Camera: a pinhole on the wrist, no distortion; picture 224 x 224 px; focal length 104.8 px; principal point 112.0 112.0 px. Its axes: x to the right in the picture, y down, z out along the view. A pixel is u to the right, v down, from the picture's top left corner.
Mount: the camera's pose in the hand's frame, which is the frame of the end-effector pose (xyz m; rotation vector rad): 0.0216 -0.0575 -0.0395 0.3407 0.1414 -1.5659
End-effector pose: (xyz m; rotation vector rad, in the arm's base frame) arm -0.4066 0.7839 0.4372 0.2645 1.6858 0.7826
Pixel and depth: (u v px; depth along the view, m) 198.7 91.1 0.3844
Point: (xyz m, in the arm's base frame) -0.0649 0.4503 0.2043
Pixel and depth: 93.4 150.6 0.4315
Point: -0.0298 0.9099 0.2354
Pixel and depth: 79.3 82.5 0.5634
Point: 0.1548 0.8120 0.5260
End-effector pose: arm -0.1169 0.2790 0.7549 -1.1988 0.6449 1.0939
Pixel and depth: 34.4 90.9 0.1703
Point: -0.1636 0.4149 0.8247
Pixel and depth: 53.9 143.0 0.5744
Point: -0.2237 0.9027 0.8050
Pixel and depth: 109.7 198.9 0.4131
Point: 0.1118 0.7554 0.6737
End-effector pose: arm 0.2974 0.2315 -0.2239 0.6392 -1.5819 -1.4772
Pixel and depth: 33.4 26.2 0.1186
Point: 0.2679 0.3521 -0.2450
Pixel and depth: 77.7 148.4 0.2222
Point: 0.0813 0.2712 -0.2493
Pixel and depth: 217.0 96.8 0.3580
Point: 0.0857 0.3036 -0.7185
